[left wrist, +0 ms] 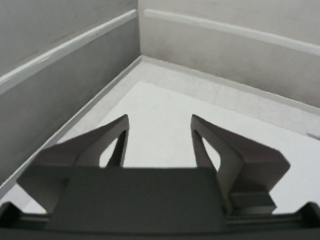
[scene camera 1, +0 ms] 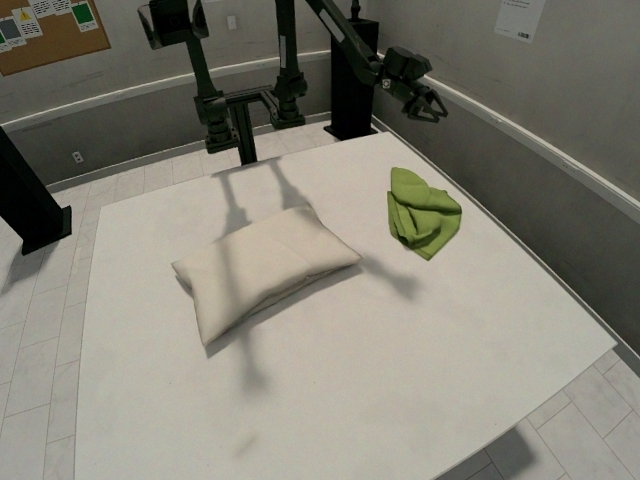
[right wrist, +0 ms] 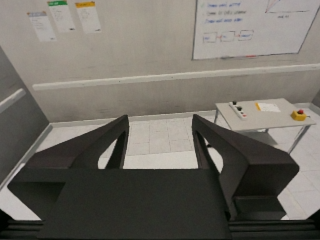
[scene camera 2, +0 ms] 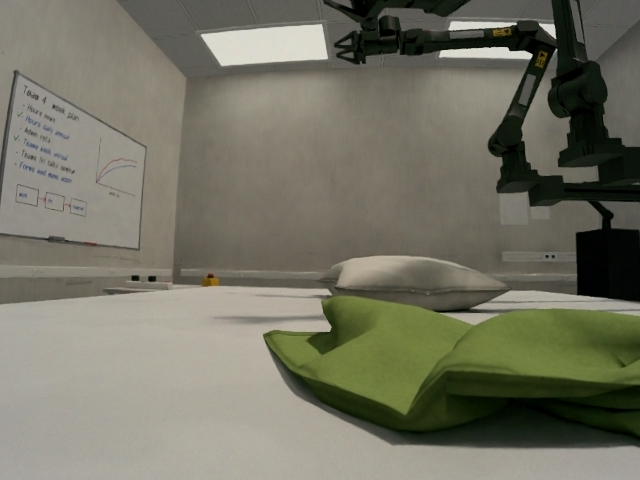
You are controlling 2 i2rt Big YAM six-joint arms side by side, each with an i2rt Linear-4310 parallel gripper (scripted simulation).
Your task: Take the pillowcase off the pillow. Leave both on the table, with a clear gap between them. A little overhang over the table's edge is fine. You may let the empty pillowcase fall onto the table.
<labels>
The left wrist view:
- my left gripper: 159, 120
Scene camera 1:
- my left gripper: 443, 117
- my right gripper: 173, 31
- pillow: 232, 278
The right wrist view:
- my right gripper: 160, 120
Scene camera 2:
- my right gripper: 334, 50
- green pillowcase: 404, 367
</labels>
